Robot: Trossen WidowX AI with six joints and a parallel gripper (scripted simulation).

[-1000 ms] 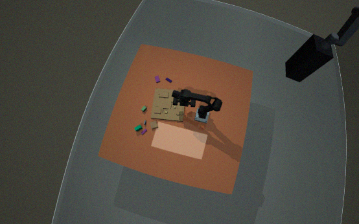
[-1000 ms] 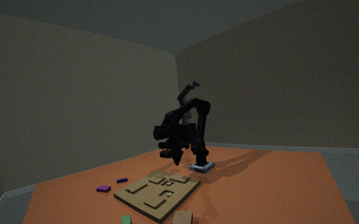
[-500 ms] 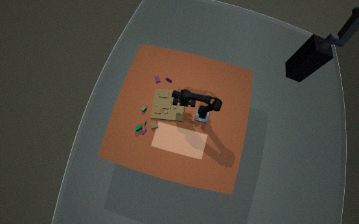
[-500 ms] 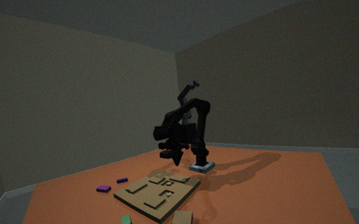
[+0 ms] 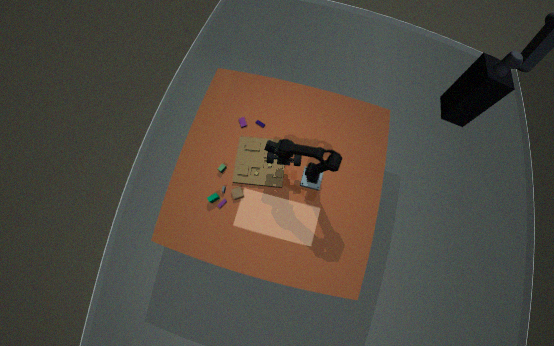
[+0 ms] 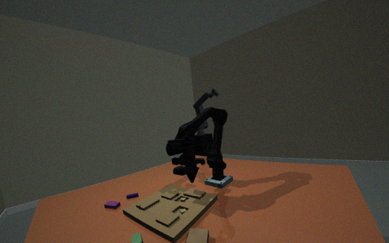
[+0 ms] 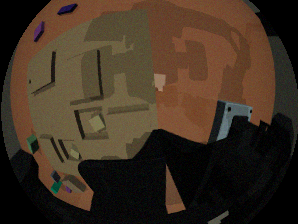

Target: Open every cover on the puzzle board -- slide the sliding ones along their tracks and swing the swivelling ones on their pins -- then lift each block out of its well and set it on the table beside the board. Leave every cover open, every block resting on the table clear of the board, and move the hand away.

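My gripper tip is 130 mm short of the tan puzzle board, 10 mm to the right of it and 50 mm above it. Round my gripper tip: dark purple block (210 mm ahead, 240 mm to the right, 60 mm below).
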